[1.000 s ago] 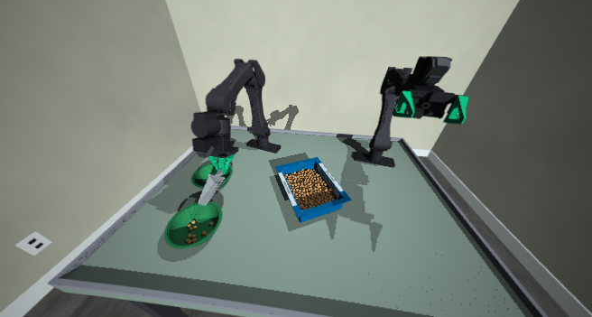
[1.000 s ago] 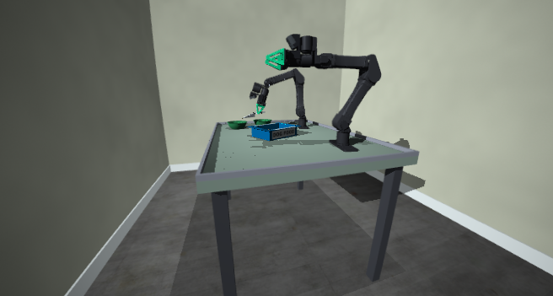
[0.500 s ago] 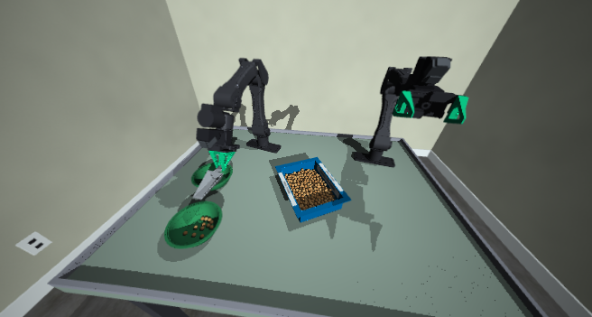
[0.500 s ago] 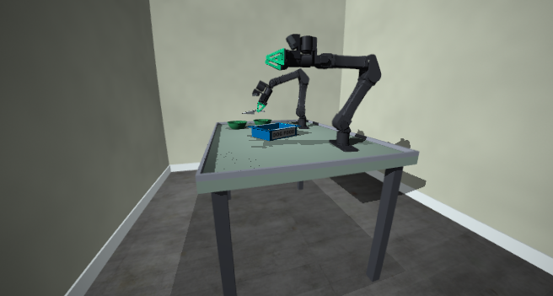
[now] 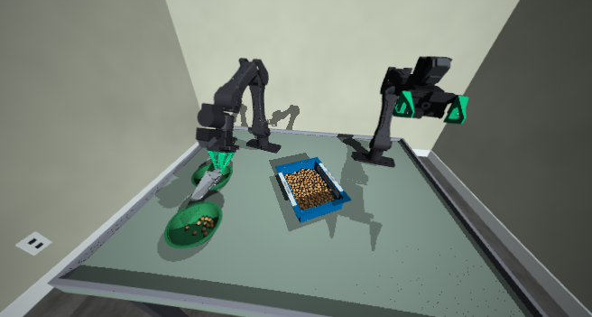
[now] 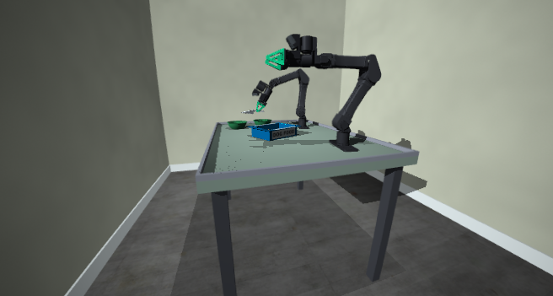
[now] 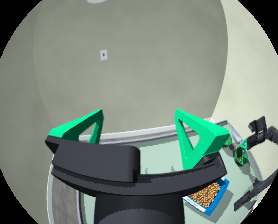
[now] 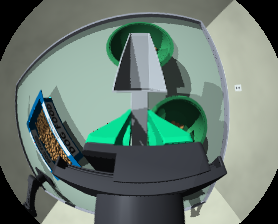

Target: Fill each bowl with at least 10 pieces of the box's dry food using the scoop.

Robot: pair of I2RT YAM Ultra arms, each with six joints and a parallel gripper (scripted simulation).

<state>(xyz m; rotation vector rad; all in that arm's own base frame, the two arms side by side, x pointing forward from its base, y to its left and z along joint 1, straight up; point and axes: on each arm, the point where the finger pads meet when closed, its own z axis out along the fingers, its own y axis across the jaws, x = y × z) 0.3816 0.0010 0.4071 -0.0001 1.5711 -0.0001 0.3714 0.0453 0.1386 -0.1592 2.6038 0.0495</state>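
Now: right hand 40 mm short of the grey scoop and 10 mm above it. Round my right hand: box (330 mm to the left, 90 mm below, 80 mm behind).
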